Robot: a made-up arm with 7 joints. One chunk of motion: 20 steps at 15 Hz.
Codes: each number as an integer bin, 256 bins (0 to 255) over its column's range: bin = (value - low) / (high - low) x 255, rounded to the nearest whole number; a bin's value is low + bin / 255 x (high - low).
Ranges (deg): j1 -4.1..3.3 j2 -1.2..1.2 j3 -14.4..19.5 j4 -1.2..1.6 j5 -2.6..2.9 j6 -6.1..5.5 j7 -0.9..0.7
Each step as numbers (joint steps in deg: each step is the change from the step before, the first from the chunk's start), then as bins.
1 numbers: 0.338 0.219 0.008 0.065 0.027 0.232 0.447
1 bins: 153 151 108 115 122 139 215
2 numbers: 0.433 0.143 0.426 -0.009 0.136 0.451 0.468
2 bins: 156 143 112 108 127 144 218
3 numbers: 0.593 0.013 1.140 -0.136 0.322 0.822 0.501
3 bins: 162 129 117 97 135 152 223
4 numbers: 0.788 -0.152 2.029 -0.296 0.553 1.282 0.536
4 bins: 168 111 124 82 146 162 229
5 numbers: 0.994 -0.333 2.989 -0.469 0.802 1.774 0.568
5 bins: 176 92 131 67 158 173 234
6 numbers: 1.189 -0.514 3.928 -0.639 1.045 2.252 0.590
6 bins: 182 73 138 51 169 184 237
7 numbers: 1.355 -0.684 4.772 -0.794 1.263 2.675 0.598
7 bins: 188 55 144 37 179 193 239
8 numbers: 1.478 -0.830 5.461 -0.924 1.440 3.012 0.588
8 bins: 192 39 149 25 187 200 237
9 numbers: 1.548 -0.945 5.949 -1.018 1.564 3.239 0.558
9 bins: 195 27 153 17 193 205 232
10 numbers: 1.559 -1.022 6.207 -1.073 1.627 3.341 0.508
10 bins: 195 19 155 12 196 208 224
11 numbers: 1.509 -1.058 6.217 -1.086 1.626 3.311 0.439
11 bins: 193 15 155 10 196 207 213
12 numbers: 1.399 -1.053 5.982 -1.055 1.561 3.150 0.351
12 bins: 189 16 153 13 193 203 199
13 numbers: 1.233 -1.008 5.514 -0.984 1.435 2.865 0.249
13 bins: 184 20 150 20 187 197 183
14 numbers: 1.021 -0.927 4.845 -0.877 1.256 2.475 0.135
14 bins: 176 29 145 29 179 189 165
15 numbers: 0.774 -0.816 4.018 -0.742 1.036 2.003 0.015
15 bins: 168 41 139 42 169 178 146
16 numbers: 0.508 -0.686 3.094 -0.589 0.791 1.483 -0.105
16 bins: 159 55 132 56 157 167 127
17 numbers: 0.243 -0.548 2.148 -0.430 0.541 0.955 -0.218
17 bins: 150 69 124 70 146 155 109
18 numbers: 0.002 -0.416 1.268 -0.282 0.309 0.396 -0.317
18 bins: 141 83 118 84 135 143 93
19 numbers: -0.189 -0.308 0.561 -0.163 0.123 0.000 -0.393
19 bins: 135 95 113 94 126 134 81
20 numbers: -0.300 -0.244 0.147 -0.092 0.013 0.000 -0.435
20 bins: 131 102 109 101 121 134 74
